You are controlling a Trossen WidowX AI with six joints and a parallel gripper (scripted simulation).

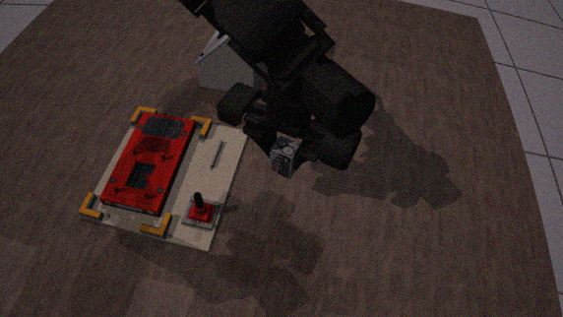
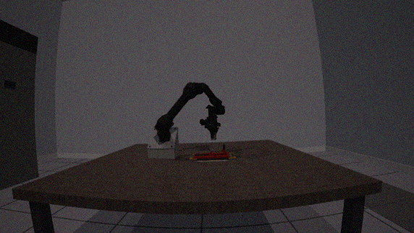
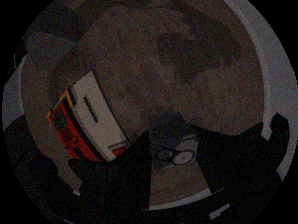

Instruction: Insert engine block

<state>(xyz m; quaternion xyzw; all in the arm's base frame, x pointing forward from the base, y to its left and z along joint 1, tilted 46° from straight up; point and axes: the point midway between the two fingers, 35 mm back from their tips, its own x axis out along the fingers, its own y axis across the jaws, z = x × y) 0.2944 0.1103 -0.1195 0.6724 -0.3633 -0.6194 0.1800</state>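
Now: gripper tip 11 cm to the left of the black upright peg, 7 cm short of it and 6 cm above it. Round my gripper tip: grey engine block 1 cm to the left, 1 cm above.
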